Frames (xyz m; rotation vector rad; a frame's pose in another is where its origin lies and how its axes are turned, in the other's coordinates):
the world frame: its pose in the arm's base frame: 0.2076 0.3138 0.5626 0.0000 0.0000 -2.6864
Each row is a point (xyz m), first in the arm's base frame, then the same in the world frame.
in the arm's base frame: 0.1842 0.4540 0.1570
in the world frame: -0.0406 -0.1362 -0.4056
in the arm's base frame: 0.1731 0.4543 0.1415
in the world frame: -0.0308 -0.1414 -0.4211
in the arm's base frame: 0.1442 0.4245 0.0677
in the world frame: 0.0083 -0.1273 -0.4949
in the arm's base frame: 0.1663 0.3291 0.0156
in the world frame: 0.0304 -0.0319 -0.5470
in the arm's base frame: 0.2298 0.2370 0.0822
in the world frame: 0.0138 0.0787 -0.4804
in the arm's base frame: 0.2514 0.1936 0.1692
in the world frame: 0.0135 0.1272 -0.3934
